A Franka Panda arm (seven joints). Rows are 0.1 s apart.
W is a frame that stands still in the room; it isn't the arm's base.
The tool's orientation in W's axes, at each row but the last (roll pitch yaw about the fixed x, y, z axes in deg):
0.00, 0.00, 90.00
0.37, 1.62, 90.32
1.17, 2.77, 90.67
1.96, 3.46, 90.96
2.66, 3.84, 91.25
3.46, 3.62, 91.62
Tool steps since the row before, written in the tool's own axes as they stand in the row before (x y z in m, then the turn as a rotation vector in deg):
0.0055, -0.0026, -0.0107, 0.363, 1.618, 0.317
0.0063, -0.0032, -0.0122, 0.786, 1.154, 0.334
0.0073, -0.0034, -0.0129, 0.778, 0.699, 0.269
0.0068, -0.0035, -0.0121, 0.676, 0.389, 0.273
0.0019, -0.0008, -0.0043, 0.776, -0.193, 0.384
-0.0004, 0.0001, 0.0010, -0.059, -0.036, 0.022
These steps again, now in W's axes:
0.0026, 0.0055, -0.0107, -1.618, 0.363, 0.317
0.0031, 0.0060, -0.0124, -1.156, 0.789, 0.319
0.0031, 0.0067, -0.0133, -0.703, 0.783, 0.245
0.0030, 0.0061, -0.0126, -0.391, 0.686, 0.245
0.0006, 0.0016, -0.0045, 0.193, 0.804, 0.322
0.0000, -0.0003, 0.0010, 0.039, -0.057, 0.023

